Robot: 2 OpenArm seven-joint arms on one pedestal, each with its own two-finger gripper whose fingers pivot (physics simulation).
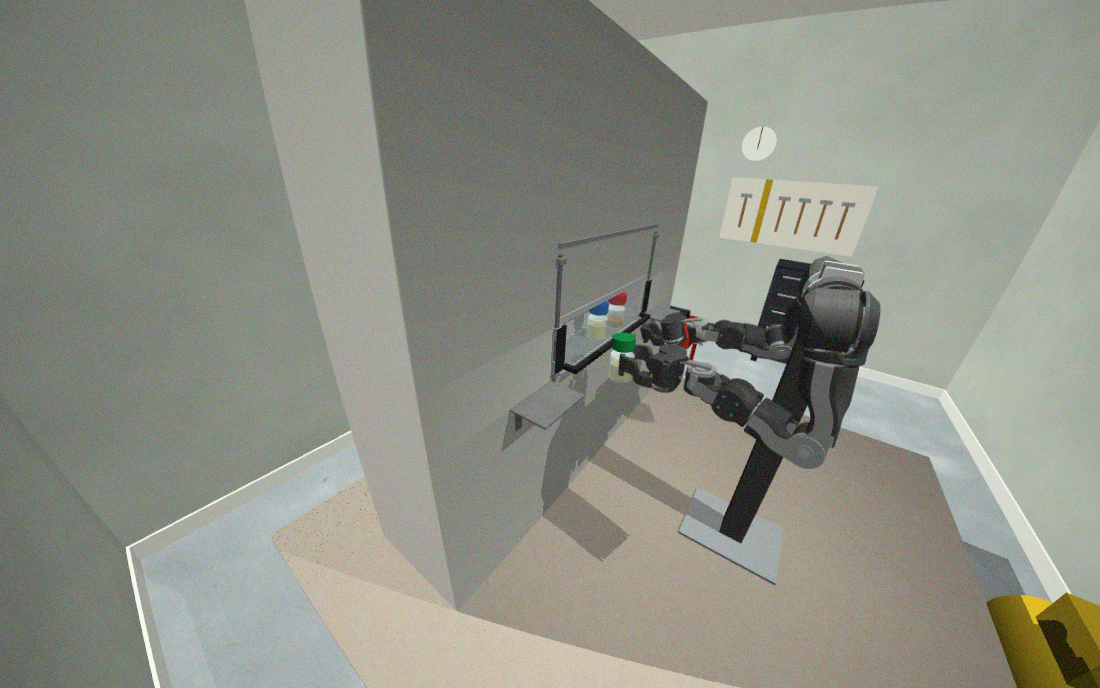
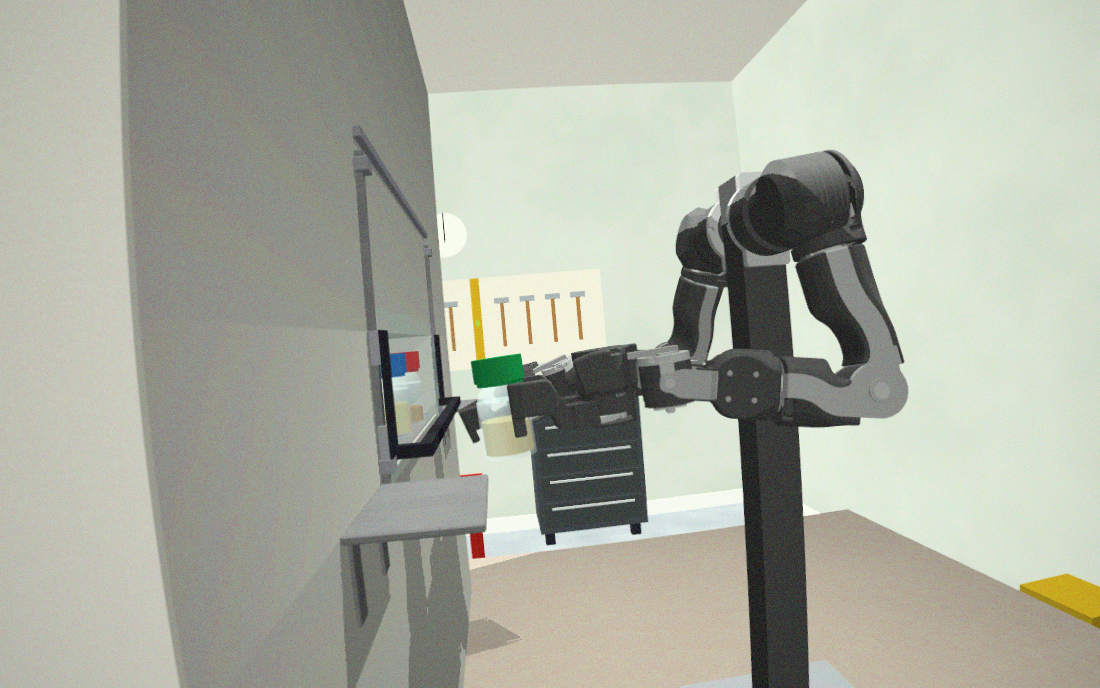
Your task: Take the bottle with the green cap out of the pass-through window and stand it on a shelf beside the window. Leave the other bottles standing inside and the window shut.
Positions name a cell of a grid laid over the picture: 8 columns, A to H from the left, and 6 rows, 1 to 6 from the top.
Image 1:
left gripper: E4
right gripper: E3
green-capped bottle: E3
window sash: E3
grey wall: D2
robot pedestal: F5
grey wall: D4
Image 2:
left gripper: D4
right gripper: D4
green-capped bottle: D4
window sash: C4
robot pedestal: F4
